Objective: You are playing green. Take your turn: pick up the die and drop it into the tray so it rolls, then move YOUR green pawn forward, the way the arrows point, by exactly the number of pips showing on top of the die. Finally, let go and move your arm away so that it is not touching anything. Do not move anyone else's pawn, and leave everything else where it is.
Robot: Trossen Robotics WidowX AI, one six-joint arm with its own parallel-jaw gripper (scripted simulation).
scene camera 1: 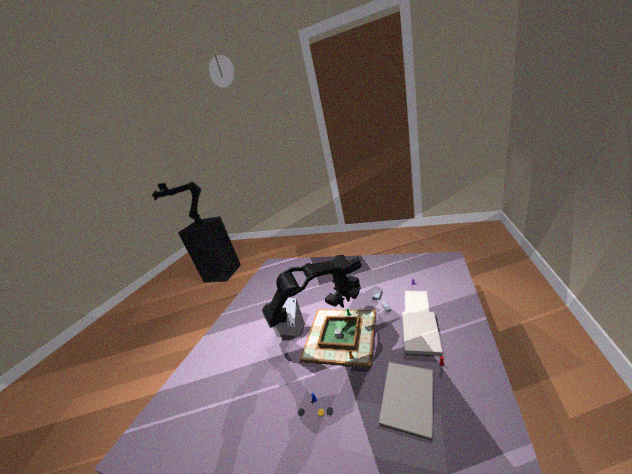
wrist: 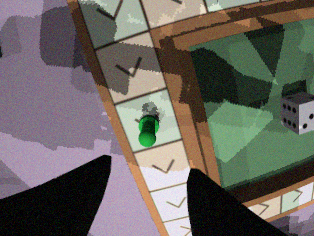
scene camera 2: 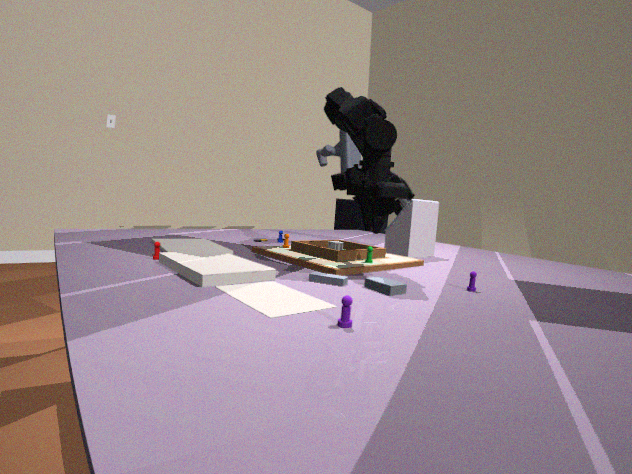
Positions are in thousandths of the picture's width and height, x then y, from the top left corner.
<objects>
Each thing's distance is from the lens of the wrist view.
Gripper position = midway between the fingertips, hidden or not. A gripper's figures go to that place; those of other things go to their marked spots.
my gripper (wrist: 479, 722): 10 cm
green tray (wrist: 772, 333): 16 cm
</objects>
